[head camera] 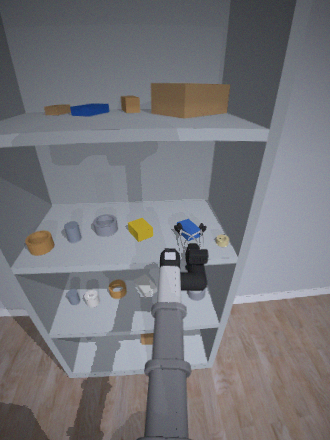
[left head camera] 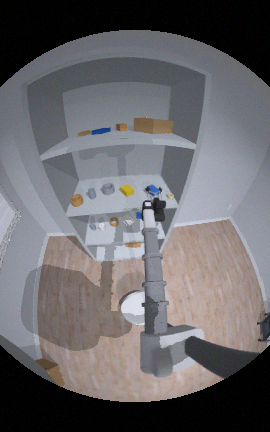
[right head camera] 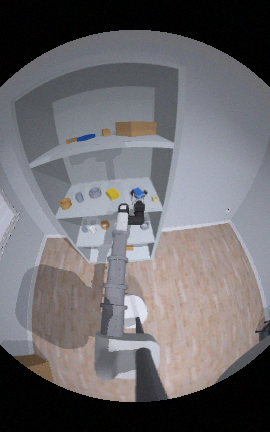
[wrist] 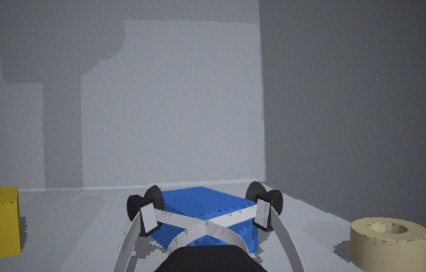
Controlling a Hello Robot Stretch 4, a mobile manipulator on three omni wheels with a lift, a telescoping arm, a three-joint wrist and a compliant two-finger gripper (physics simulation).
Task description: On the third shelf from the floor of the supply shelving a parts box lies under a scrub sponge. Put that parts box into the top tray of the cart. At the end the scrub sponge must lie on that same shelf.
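Places are measured from the robot's base along level axes (x back, y right, z up), in metres.
Pixels of known places: gripper, fingertip midpoint: [head camera: 190, 224] [left head camera: 153, 187] [right head camera: 138, 190] [wrist: 206, 199]; robot's base, origin of the base link: [left head camera: 139, 306] [right head camera: 128, 310].
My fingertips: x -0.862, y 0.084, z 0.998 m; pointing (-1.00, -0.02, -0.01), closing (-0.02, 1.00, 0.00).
Note:
For each thing: its top centre in the pictures, then the offset to it from my fingertips.
- blue box, middle of its top: [wrist: 196, 197] [head camera: 188, 225] [right head camera: 137, 190] [left head camera: 152, 187] dx +0.016, dy -0.008, dz +0.006 m
- yellow block, middle of its top: [head camera: 140, 225] [left head camera: 126, 187] [right head camera: 111, 191] dx +0.025, dy -0.210, dz +0.010 m
- cream ring, middle of its top: [wrist: 387, 227] [head camera: 222, 238] dx +0.075, dy +0.127, dz -0.010 m
- grey bowl, middle of its top: [head camera: 104, 220] [left head camera: 107, 185] [right head camera: 94, 189] dx +0.003, dy -0.365, dz +0.013 m
- grey cylinder, middle of its top: [head camera: 71, 225] [left head camera: 90, 189] dx +0.073, dy -0.482, dz +0.035 m
- orange bowl, middle of its top: [head camera: 38, 237] [left head camera: 75, 197] [right head camera: 64, 200] dx +0.136, dy -0.596, dz +0.015 m
A blue box [head camera: 190, 230] [left head camera: 153, 189] [right head camera: 138, 192] [wrist: 200, 198], seemingly the parts box, sits on the third shelf [head camera: 165, 256] at the right, turned at an angle. My gripper [head camera: 190, 228] [left head camera: 154, 190] [right head camera: 139, 193] [wrist: 206, 199] is shut on it, with one fingertip at each side. No sponge shows on top of it. A yellow block [head camera: 140, 229] [left head camera: 127, 190] [right head camera: 112, 193] [wrist: 9, 222], seemingly the scrub sponge, lies on the same shelf to the left. The underside of the blue box is hidden.
A cream ring [head camera: 222, 240] [wrist: 386, 245] stands close to the right of my gripper. A grey bowl [head camera: 106, 225], a grey cylinder [head camera: 73, 232] and an orange bowl [head camera: 40, 243] stand further left. The shelving's right side panel rises beyond the ring. A dark frame [left head camera: 266, 327] shows at the far right.

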